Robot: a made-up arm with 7 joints. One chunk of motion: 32 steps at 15 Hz.
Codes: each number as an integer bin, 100 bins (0 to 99) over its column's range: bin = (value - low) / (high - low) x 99, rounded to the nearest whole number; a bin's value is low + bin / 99 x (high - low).
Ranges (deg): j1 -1.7..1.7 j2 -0.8..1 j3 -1..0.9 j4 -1.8..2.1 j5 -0.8..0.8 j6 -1.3..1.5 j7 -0.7..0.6
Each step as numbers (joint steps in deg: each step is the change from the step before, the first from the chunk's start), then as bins.
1 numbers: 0.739 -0.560 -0.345 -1.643 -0.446 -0.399 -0.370
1 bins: 71 13 34 4 22 32 25
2 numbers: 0.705 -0.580 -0.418 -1.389 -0.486 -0.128 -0.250
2 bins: 70 12 30 10 19 41 34
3 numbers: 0.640 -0.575 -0.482 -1.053 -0.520 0.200 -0.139
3 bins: 68 12 27 19 17 53 43
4 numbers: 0.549 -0.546 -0.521 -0.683 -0.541 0.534 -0.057
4 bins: 65 14 25 28 16 65 49
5 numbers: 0.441 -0.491 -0.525 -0.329 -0.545 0.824 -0.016
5 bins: 62 17 25 37 16 75 52
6 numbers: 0.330 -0.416 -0.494 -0.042 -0.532 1.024 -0.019
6 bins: 59 21 26 45 17 82 52
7 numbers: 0.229 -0.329 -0.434 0.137 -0.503 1.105 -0.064
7 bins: 56 26 29 49 18 85 48
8 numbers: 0.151 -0.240 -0.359 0.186 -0.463 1.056 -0.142
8 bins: 54 31 33 50 21 83 42
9 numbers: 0.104 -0.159 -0.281 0.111 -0.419 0.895 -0.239
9 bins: 53 35 37 49 24 78 35
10 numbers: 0.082 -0.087 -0.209 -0.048 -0.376 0.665 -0.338
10 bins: 52 39 41 44 26 69 28
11 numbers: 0.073 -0.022 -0.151 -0.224 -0.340 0.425 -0.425
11 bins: 52 43 44 40 28 61 21
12 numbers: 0.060 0.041 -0.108 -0.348 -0.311 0.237 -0.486
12 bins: 51 46 46 37 30 54 16
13 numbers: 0.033 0.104 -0.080 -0.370 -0.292 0.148 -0.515
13 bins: 50 50 48 36 31 51 14
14 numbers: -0.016 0.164 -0.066 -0.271 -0.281 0.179 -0.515
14 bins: 49 53 49 39 32 52 14
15 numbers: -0.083 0.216 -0.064 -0.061 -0.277 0.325 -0.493
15 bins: 47 56 49 44 32 57 16
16 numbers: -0.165 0.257 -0.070 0.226 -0.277 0.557 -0.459
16 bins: 45 58 48 51 32 66 18
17 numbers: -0.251 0.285 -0.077 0.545 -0.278 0.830 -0.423
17 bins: 42 60 48 60 32 75 21
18 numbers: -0.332 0.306 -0.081 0.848 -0.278 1.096 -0.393
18 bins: 40 61 48 67 32 85 23
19 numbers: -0.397 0.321 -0.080 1.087 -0.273 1.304 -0.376
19 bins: 38 62 48 73 33 92 25
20 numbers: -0.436 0.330 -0.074 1.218 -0.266 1.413 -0.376
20 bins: 37 62 48 77 33 96 25
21 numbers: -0.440 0.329 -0.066 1.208 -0.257 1.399 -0.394
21 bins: 37 62 49 76 34 95 23
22 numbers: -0.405 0.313 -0.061 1.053 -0.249 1.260 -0.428
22 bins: 38 61 49 72 34 91 21
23 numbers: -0.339 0.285 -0.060 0.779 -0.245 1.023 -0.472
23 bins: 40 60 49 65 34 82 17
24 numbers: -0.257 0.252 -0.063 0.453 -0.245 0.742 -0.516
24 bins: 42 58 49 57 34 72 14
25 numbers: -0.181 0.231 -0.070 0.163 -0.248 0.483 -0.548
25 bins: 44 57 48 50 34 63 12
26 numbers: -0.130 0.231 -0.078 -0.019 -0.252 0.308 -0.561
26 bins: 46 57 48 45 34 57 11
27 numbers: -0.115 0.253 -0.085 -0.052 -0.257 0.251 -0.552
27 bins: 46 58 48 44 34 55 11
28 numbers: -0.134 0.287 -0.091 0.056 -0.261 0.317 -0.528
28 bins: 46 60 47 47 33 57 13
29 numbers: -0.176 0.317 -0.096 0.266 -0.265 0.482 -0.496
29 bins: 44 61 47 52 33 63 16
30 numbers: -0.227 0.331 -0.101 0.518 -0.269 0.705 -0.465
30 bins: 43 62 47 59 33 71 18
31 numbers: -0.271 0.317 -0.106 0.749 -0.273 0.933 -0.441
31 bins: 42 61 47 65 33 79 20
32 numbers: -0.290 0.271 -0.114 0.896 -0.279 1.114 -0.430
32 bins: 41 59 46 68 32 85 21
